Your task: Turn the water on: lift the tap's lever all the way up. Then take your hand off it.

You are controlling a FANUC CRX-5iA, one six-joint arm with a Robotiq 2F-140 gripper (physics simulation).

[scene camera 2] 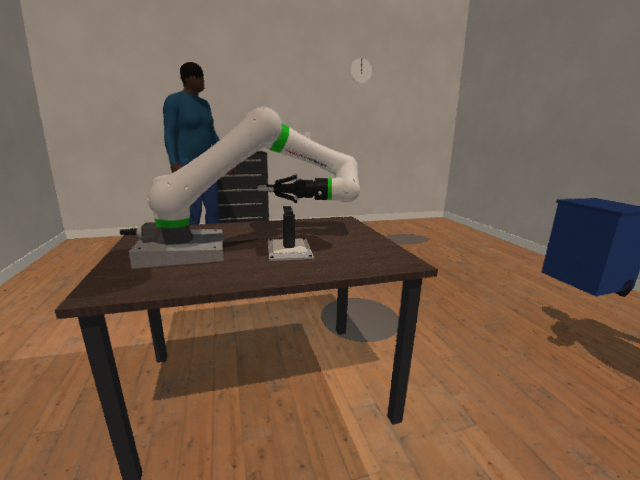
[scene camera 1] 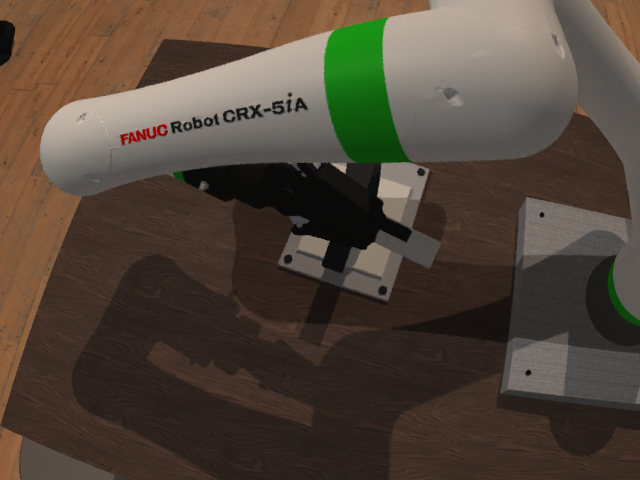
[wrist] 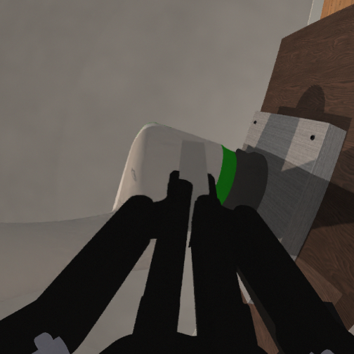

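Pixels of known places: gripper, fingertip midpoint: (scene camera 2: pixel 258 187) (scene camera 1: pixel 435 255); arm's base at its link origin: (scene camera 2: pixel 173 239) (scene camera 1: pixel 624 300).
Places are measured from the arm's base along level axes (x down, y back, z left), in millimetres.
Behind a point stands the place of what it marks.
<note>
The tap is a black column (scene camera 2: pixel 288 230) {x -36, y -449, z -67 mm} on a pale base plate (scene camera 1: pixel 382 290) {x 40, y -387, z 70 mm} (scene camera 2: pixel 305 256) {x 44, y -502, z -156 mm}. Its black spout (scene camera 1: pixel 336 257) {x -27, y -458, z 68 mm} shows in scene camera 1, pointing towards the plate's near edge. The lever (scene camera 2: pixel 287 209) {x -104, y -455, z 10 mm} shows small at the column's top in scene camera 2; its angle is hard to tell, and the gripper and forearm hide most of the tap's top in scene camera 1. My gripper (scene camera 1: pixel 410 248) {x -180, y -342, z 103 mm} (scene camera 2: pixel 265 188) {x -180, y -342, z 103 mm} (wrist: pixel 190 158) is shut and empty, with its pale fingertips together. It lies level above the tap, pointing towards the arm's base, with a small gap over the column in scene camera 2.
The arm's grey base block (scene camera 1: pixel 542 356) {x 12, y -131, z 117 mm} (scene camera 2: pixel 178 257) {x 24, y -44, z -147 mm} (wrist: pixel 295 150) stands on the dark wooden table (scene camera 1: pixel 206 310) {x 52, y -624, z 171 mm} (scene camera 2: pixel 248 276) {x 52, y -287, z -289 mm} beyond the fingertips. The white forearm (scene camera 1: pixel 248 108) {x -388, y -519, z 127 mm} (scene camera 2: pixel 315 149) {x -343, y -579, z 59 mm} passes over the tap. A person (scene camera 2: pixel 188 124) stands behind the table, and a blue bin (scene camera 2: pixel 578 242) stands at the right.
</note>
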